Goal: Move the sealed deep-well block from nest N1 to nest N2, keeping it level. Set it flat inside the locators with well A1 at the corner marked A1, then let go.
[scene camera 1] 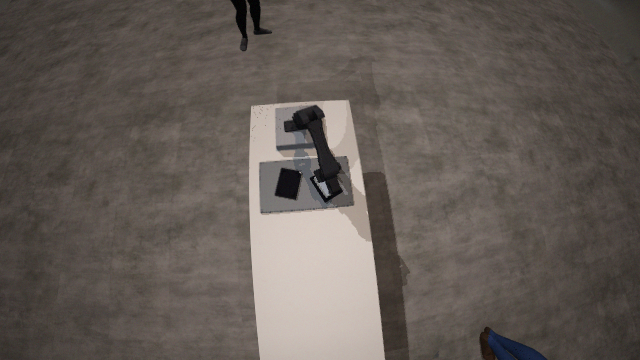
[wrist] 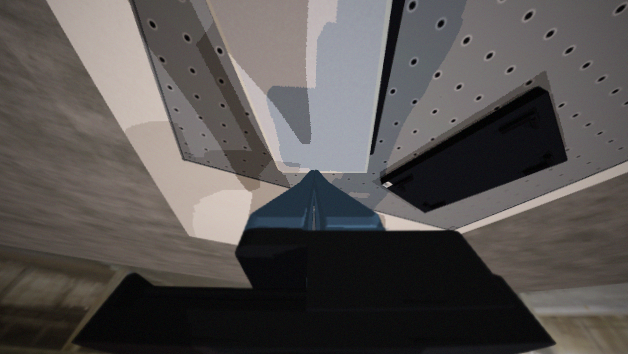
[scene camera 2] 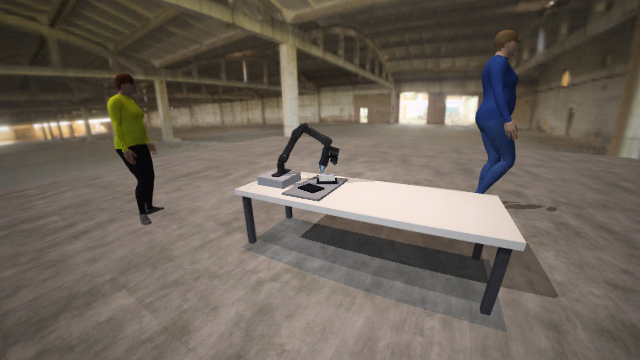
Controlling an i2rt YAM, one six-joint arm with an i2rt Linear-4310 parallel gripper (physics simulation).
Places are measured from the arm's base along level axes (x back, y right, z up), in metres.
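Pixels of known places: gripper, fingertip midpoint: (wrist: 314, 176) (scene camera 2: 321, 172); arm's base, origin of the base link: (scene camera 2: 281, 173).
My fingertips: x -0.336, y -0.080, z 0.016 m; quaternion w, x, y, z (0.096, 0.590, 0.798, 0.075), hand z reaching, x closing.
Ahead of a thing's pixels: the offset from my fingertips to its middle. Level surfaces: height alone.
The sealed deep-well block @(dx -0.043, dy -0.015, dz -0.040 m) (scene camera 1: 322, 186) (scene camera 2: 327, 178) (wrist: 345, 100), pale with a flat top, sits in a black nest (scene camera 1: 327, 200) (scene camera 2: 320, 182) on the right side of the board in scene camera 1. The other black nest @(dx -0.002, dy +0.195, dz -0.067 m) (scene camera 1: 288, 184) (scene camera 2: 311, 188) (wrist: 480, 150) is empty, with a small white mark at one corner in the wrist view. My gripper (scene camera 2: 321, 170) (wrist: 314, 176) is shut and empty. Its blue fingertips are above the block, near one end of its top in the wrist view. Nest labels and well A1 are not readable.
Both nests are on a grey perforated board @(dx -0.014, dy +0.101, dz -0.082 m) (scene camera 1: 270, 200) (scene camera 2: 312, 196) (wrist: 490, 30) on a long white table @(dz -0.088 m) (scene camera 1: 315, 280) (scene camera 2: 425, 205). The arm's grey base block (scene camera 1: 287, 147) (scene camera 2: 280, 181) stands beside the board. Two people (scene camera 2: 131, 120) (scene camera 2: 496, 100) stand on the floor away from the table.
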